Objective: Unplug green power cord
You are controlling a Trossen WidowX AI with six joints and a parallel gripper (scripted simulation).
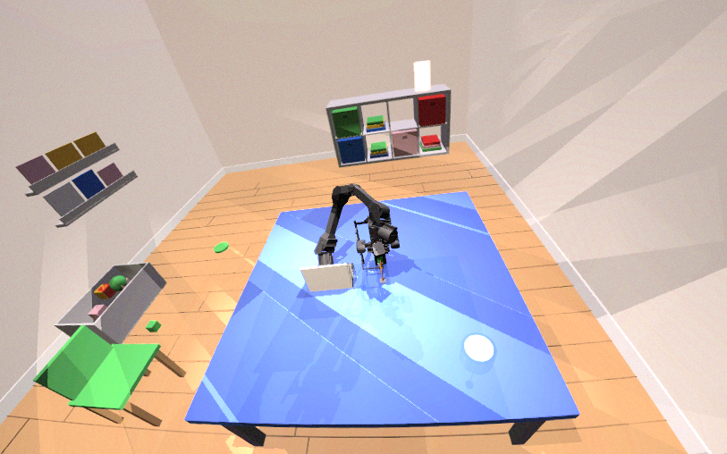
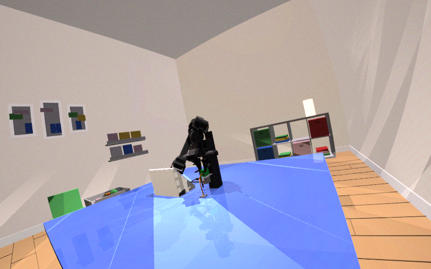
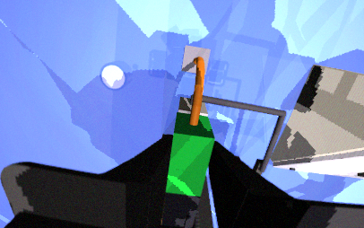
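My gripper tip is 10 mm past the green plug and 30 mm to the right of it. The rest, counted from my gripper tip: grey pad: 10 mm ahead, 40 mm to the right, 110 mm below.
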